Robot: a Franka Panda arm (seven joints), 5 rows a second.
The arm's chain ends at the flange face. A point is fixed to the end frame.
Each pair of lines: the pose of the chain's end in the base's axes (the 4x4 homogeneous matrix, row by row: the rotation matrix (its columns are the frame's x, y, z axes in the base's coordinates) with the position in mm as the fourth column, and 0 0 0 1 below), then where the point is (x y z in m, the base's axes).
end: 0.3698, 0.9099, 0.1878, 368.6; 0.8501, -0.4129, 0.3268, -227.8; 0.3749, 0.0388, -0.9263, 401.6; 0, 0, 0, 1
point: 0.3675 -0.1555 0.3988
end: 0.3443, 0.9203, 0.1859, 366.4; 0.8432, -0.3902, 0.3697, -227.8; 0.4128, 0.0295, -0.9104, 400.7; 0, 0, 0, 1
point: 0.3634 -0.1555 0.4009
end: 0.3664, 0.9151, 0.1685, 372.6; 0.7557, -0.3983, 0.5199, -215.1; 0.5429, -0.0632, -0.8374, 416.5; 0, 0, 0, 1
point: 0.3706 -0.1439 0.4293
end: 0.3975, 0.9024, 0.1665, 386.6; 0.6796, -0.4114, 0.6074, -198.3; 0.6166, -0.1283, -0.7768, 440.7; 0, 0, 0, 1
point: 0.3868 -0.1290 0.4615
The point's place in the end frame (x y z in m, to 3 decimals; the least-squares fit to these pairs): 0.060 -0.031 0.026
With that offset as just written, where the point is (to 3 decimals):
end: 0.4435, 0.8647, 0.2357, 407.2; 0.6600, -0.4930, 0.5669, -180.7; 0.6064, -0.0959, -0.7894, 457.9; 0, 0, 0, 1
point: 0.413 -0.111 0.477
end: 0.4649, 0.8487, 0.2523, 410.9; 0.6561, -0.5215, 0.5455, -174.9; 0.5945, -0.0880, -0.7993, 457.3; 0, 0, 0, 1
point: 0.419 -0.105 0.475
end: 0.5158, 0.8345, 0.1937, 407.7; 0.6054, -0.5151, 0.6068, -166.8; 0.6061, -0.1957, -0.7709, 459.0; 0, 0, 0, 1
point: 0.418 -0.099 0.481
